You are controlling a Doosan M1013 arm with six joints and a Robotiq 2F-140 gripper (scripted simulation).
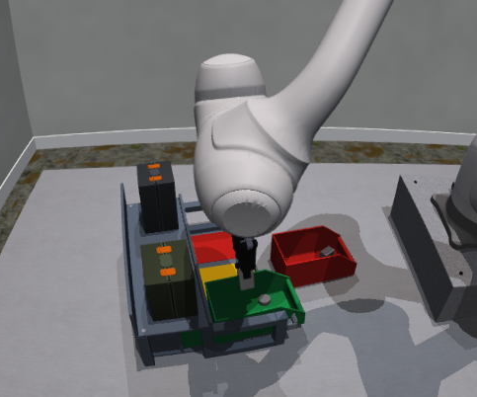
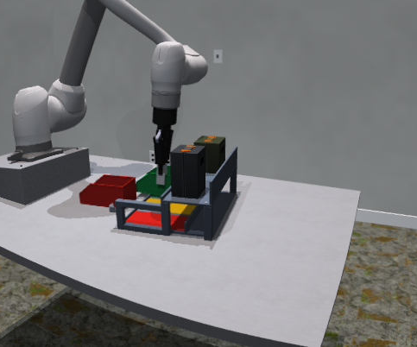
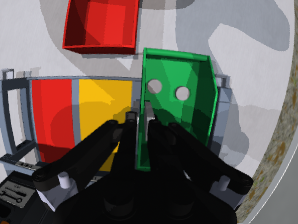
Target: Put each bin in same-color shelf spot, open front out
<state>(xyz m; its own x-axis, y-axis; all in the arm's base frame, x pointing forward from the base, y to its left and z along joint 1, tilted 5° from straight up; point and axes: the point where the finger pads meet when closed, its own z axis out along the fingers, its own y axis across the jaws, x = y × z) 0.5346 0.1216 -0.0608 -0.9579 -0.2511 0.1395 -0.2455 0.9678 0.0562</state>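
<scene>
Now: hand 50 mm to the right of the green bin, 40 mm above it and 20 mm past it. The rest, counted from my hand: red bin (150 mm behind, 110 mm to the right, 50 mm below).
</scene>
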